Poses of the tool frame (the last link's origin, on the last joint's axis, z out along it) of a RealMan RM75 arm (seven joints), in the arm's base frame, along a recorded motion.
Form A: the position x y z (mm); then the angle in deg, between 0 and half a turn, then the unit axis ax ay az.
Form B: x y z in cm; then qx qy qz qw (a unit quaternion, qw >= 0). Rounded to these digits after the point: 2 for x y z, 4 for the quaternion.
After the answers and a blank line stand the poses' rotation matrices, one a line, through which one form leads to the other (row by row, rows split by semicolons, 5 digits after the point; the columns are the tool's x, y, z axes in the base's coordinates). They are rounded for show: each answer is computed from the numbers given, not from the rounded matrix.
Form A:
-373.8 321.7 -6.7 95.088 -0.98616 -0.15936 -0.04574
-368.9 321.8 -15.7 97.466 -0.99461 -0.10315 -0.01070
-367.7 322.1 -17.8 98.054 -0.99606 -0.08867 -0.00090
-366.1 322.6 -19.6 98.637 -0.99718 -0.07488 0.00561
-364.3 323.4 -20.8 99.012 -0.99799 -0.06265 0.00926
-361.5 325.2 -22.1 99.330 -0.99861 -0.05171 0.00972
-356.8 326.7 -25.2 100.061 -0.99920 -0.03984 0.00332
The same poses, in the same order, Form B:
-37.38 32.17 -0.67 -0.7276 -0.1176 -0.0337 0.6750
-36.89 32.18 -1.57 -0.7476 -0.0775 -0.0080 0.6596
-36.77 32.21 -1.78 -0.7520 -0.0669 -0.0007 0.6557
-36.61 32.26 -1.96 -0.7562 -0.0568 0.0043 0.6519
-36.43 32.34 -2.08 -0.7589 -0.0476 0.0070 0.6494
-36.15 32.52 -2.21 -0.7612 -0.0394 0.0074 0.6473
-35.68 32.67 -2.52 -0.7658 -0.0305 0.0025 0.6424

0.97007 0.21665 -0.10962; 0.12553 -0.06104 0.99021; 0.20784 -0.97434 -0.08641
0.98785 0.12653 -0.09025; 0.10532 -0.11792 0.98742; 0.11430 -0.98493 -0.12981
0.99104 0.10159 -0.08677; 0.09980 -0.13114 0.98633; 0.08882 -0.98614 -0.14011
0.99351 0.08034 -0.08046; 0.09143 -0.14372 0.98539; 0.06760 -0.98635 -0.15014
0.99536 0.06317 -0.07257; 0.08146 -0.15210 0.98500; 0.05119 -0.98634 -0.15654
0.99678 0.05042 -0.06231; 0.06960 -0.15901 0.98482; 0.03975 -0.98599 -0.16201
0.99812 0.04349 -0.04312; 0.05003 -0.17283 0.98368; 0.03533 -0.98399 -0.17468

